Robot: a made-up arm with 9 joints.
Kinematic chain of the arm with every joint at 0, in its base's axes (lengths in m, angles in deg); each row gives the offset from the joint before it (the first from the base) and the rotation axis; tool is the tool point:
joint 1: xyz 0 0 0.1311 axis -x
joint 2: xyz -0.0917 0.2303 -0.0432 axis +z
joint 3: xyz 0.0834 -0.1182 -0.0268 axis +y
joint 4: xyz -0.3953 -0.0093 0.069 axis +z
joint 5: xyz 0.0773 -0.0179 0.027 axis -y
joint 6: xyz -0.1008 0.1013 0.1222 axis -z
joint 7: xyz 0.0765 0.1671 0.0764 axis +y
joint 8: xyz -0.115 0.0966 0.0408 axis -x
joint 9: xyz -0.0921 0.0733 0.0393 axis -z
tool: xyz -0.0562 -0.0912 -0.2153
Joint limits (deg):
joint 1: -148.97..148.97
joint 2: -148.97..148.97
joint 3: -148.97..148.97
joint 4: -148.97..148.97
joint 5: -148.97..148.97
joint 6: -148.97..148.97
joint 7: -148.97..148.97
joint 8: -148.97..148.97
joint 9: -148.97..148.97
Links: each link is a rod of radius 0.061 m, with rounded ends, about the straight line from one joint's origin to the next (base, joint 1, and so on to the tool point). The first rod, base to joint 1, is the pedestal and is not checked.
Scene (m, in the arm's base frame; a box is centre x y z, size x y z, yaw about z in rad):
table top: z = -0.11
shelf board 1: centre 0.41 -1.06 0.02 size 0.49 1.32 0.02 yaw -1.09
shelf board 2: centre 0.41 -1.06 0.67 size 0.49 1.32 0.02 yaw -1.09
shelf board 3: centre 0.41 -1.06 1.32 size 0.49 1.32 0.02 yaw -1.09
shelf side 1: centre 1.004 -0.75 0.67 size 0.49 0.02 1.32 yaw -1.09
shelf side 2: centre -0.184 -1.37 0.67 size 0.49 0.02 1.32 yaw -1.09
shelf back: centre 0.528 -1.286 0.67 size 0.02 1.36 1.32 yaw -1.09
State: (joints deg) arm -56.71 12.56 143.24 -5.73 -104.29 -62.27 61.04 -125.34 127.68
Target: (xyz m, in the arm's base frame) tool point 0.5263 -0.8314 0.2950
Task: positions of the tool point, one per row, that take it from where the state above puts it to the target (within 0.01 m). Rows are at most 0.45 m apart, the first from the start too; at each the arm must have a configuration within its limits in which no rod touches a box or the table.
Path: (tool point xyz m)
1: -0.1639 0.5053 0.5557
2: -0.1520 0.2644 0.7878
3: -0.1474 -0.0641 0.8803
4: -0.1559 -0.4022 0.8056
5: -0.1801 -0.6656 0.5802
6: 0.1468 -0.8415 0.5080
7: 0.5263 -0.8315 0.2951

